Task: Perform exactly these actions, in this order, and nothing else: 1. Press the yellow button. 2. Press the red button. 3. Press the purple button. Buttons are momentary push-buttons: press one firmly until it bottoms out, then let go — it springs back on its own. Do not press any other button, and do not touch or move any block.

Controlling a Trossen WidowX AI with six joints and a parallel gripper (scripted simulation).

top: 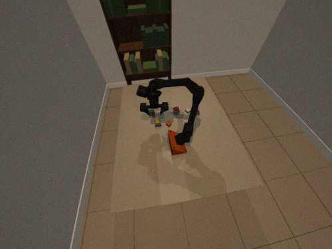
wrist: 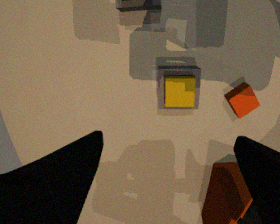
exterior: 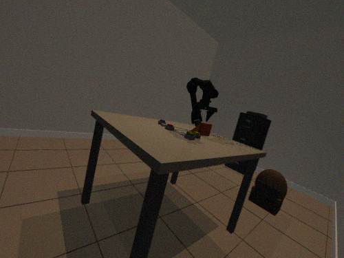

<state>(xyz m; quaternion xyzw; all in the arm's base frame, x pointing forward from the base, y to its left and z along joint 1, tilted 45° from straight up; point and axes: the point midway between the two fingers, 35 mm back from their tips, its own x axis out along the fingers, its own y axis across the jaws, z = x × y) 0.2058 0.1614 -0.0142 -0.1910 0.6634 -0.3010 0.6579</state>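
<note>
Right now the yellow button is 10 mm to the right of my gripper tip and 100 mm below it. From my gripper tip the other things lie so: red button (100 mm ahead, 190 mm to the right, 100 mm below); small orange block (20 mm behind, 100 mm to the right, 120 mm below); green button (120 mm ahead, 20 mm to the left, 100 mm below).
</note>
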